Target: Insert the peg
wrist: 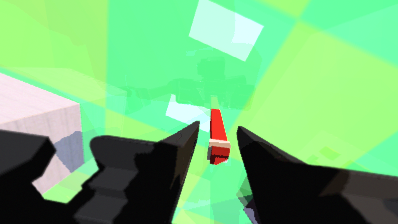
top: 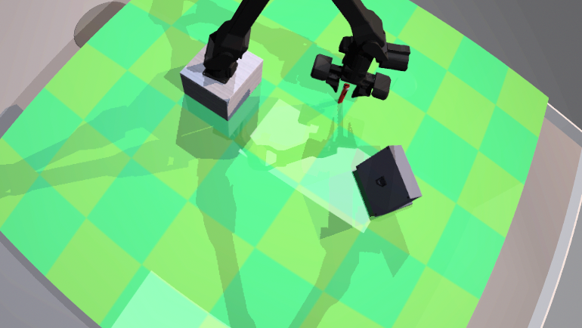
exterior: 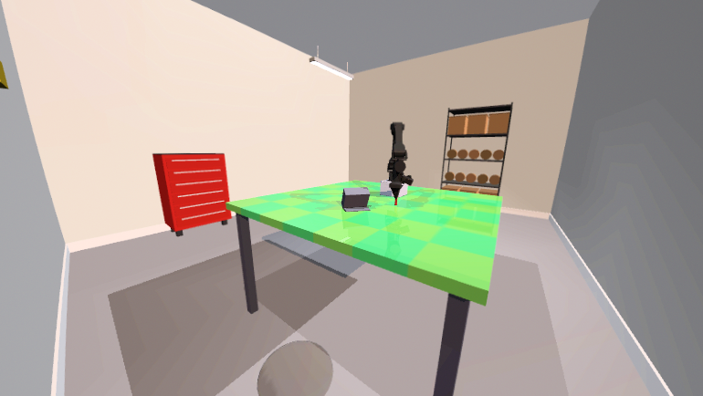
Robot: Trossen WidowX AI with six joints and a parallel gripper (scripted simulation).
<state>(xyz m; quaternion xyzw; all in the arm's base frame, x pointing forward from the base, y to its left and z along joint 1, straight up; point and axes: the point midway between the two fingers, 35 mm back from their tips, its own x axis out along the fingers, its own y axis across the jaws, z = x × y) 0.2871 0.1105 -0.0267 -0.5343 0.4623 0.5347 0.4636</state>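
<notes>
The red peg is 20 mm above my gripper tip. Round my gripper tip: panel: 180 mm ahead, 170 mm to the right, 10 mm above.
</notes>
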